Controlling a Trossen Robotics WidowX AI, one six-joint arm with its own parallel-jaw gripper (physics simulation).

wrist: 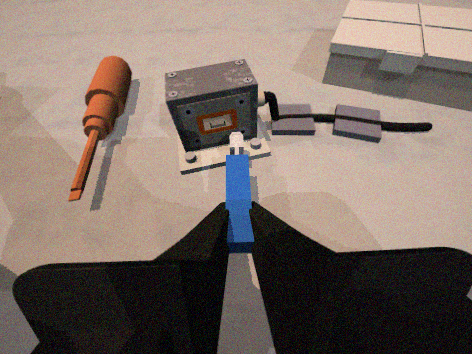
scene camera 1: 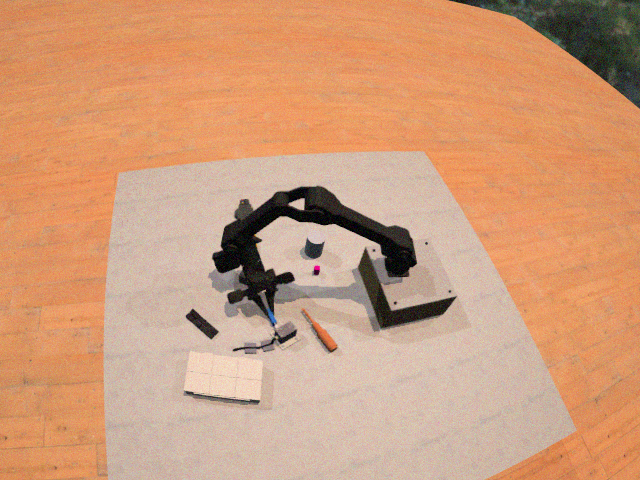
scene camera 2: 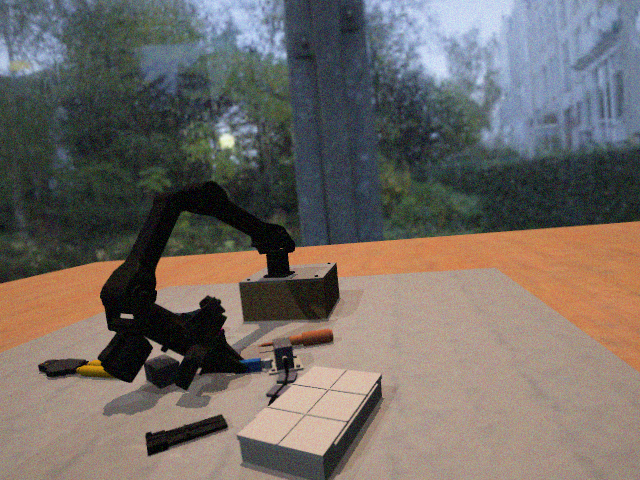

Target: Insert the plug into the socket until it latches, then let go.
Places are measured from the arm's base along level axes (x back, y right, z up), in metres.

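Where they show: gripper, fingertip midpoint: (wrist: 237,209) (scene camera 1: 271,317) (scene camera 2: 246,368); arm's base at its link origin: (scene camera 1: 396,267) (scene camera 2: 279,275).
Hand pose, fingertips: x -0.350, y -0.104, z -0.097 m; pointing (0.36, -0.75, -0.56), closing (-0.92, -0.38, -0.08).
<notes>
Things, the pixels of their top centre, and the offset from my fingertips. "pt": a spot on its surface instead.
- blue plug at its top centre: (wrist: 236,174) (scene camera 2: 252,359) (scene camera 1: 273,318) dx +0.004, dy -0.011, dz +0.015 m
- socket at its top centre: (wrist: 215,75) (scene camera 2: 282,342) (scene camera 1: 284,330) dx +0.032, dy -0.058, dz +0.038 m
- orange screwdriver at its top centre: (wrist: 90,100) (scene camera 2: 295,334) (scene camera 1: 318,326) dx +0.125, dy -0.039, dz +0.020 m
- black cable at a spot on its surface: (wrist: 405,126) pt dx -0.088, dy -0.095, dz -0.002 m
- white tiled box at its top centre: (wrist: 470,28) (scene camera 2: 317,400) (scene camera 1: 223,375) dx -0.126, dy -0.188, dz +0.028 m
- black bar at its top centre: (scene camera 2: 186,425) (scene camera 1: 201,322) dx -0.192, dy -0.028, dz +0.009 m
The blue plug (scene camera 1: 270,315) (scene camera 2: 251,365) (wrist: 238,180) has a pale tip pointing at the socket. The socket (scene camera 1: 286,332) (scene camera 2: 282,353) (wrist: 217,122) is an orange-rimmed opening in the front of a dark grey box on a pale base plate. In the wrist view the plug's tip shows outside the opening, below it and a little to the right; the exact gap is hard to tell. My gripper (scene camera 1: 269,310) (scene camera 2: 242,366) (wrist: 237,209) is shut on the plug near its rear half, with the fingertips on both sides.
An orange screwdriver (scene camera 1: 323,334) (scene camera 2: 312,337) (wrist: 108,90) lies beside the socket box. A black cable (wrist: 405,126) runs from the box's other side through grey clips. A white tiled box (scene camera 1: 223,374) (scene camera 2: 315,408) and a black bar (scene camera 1: 201,323) (scene camera 2: 186,434) lie nearby.
</notes>
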